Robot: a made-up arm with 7 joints. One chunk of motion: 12 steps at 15 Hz.
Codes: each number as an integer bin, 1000 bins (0 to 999) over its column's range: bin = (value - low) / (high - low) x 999, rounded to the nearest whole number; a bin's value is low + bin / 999 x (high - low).
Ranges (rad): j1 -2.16..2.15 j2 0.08..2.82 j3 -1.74..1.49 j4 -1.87..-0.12 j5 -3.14..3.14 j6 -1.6..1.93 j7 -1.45..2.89
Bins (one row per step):
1: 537 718 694 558 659 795 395
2: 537 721 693 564 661 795 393
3: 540 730 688 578 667 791 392
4: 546 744 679 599 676 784 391
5: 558 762 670 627 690 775 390
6: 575 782 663 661 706 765 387
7: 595 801 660 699 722 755 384
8: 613 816 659 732 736 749 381
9: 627 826 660 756 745 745 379
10: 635 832 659 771 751 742 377
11: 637 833 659 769 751 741 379
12: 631 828 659 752 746 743 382
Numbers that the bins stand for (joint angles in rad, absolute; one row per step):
1: 0.1568 2.0493 0.5039 -0.8925 1.0027 1.2092 0.2660
2: 0.1568 2.0575 0.5006 -0.8820 1.0152 1.2092 0.2573
3: 0.1697 2.0822 0.4845 -0.8575 1.0530 1.1950 0.2530
4: 0.1956 2.1206 0.4554 -0.8207 1.1095 1.1703 0.2486
5: 0.2474 2.1700 0.4263 -0.7717 1.1975 1.1385 0.2443
6: 0.3207 2.2248 0.4036 -0.7121 1.2981 1.1032 0.2313
7: 0.4070 2.2769 0.3939 -0.6455 1.3987 1.0678 0.2182
8: 0.4847 2.3181 0.3907 -0.5877 1.4867 1.0466 0.2052
9: 0.5451 2.3455 0.3939 -0.5457 1.5433 1.0325 0.1965
10: 0.5796 2.3620 0.3907 -0.5194 1.5810 1.0219 0.1878
11: 0.5882 2.3647 0.3907 -0.5229 1.5810 1.0183 0.1965
12: 0.5623 2.3510 0.3907 -0.5527 1.5496 1.0254 0.2095

